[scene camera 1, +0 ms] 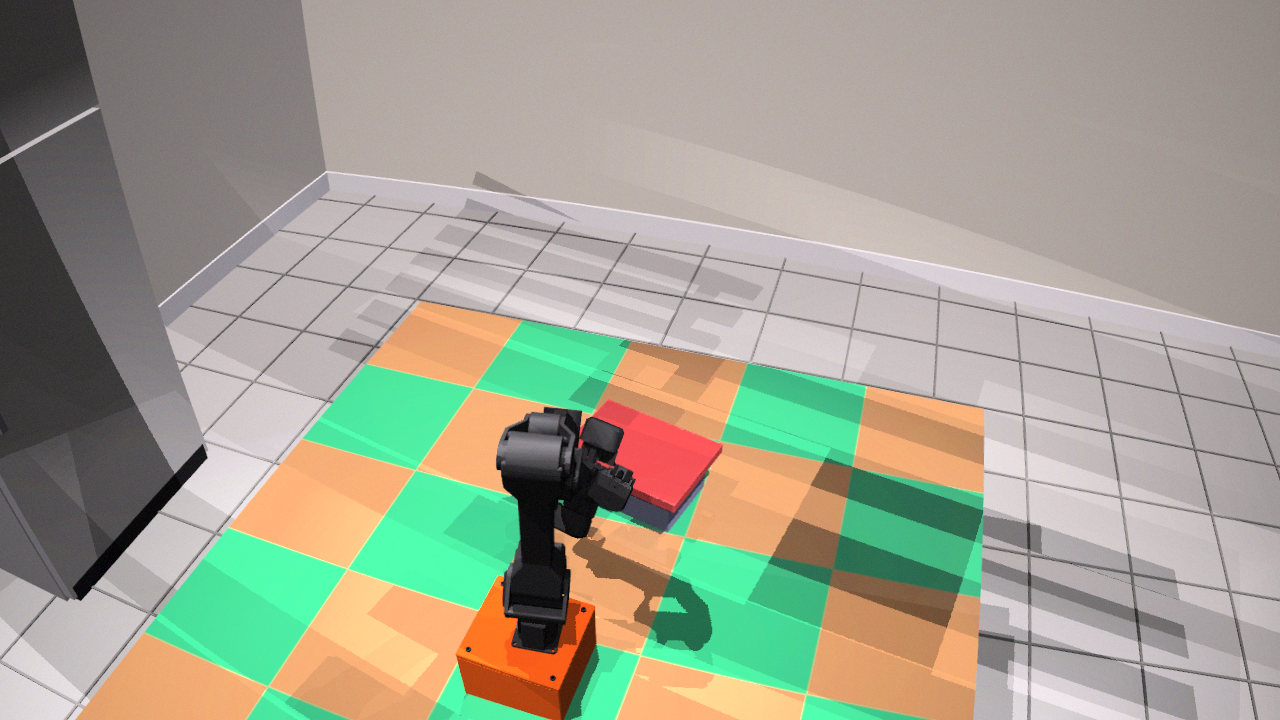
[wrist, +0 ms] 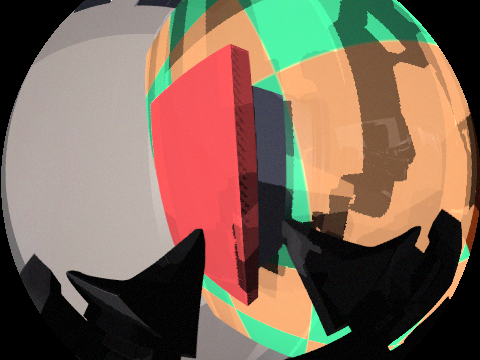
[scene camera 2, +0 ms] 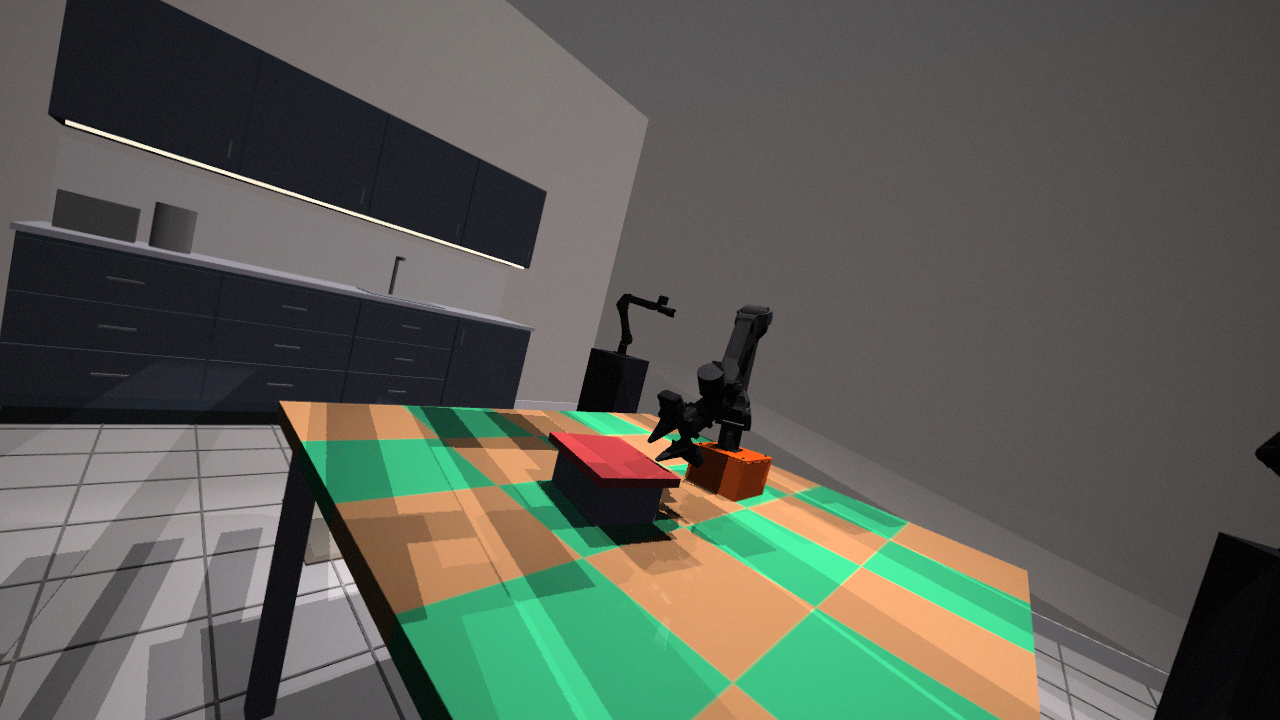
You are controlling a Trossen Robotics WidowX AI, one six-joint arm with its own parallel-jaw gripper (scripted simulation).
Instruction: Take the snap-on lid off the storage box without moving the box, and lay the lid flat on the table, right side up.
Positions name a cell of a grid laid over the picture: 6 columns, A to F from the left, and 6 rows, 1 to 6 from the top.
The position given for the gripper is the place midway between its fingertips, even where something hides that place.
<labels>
gripper: scene camera 1 C4; wrist D4; scene camera 2 D4
storage box: scene camera 1 D5; wrist D2; scene camera 2 C5
red lid: scene camera 1 D4; wrist C3; scene camera 2 C4
</labels>
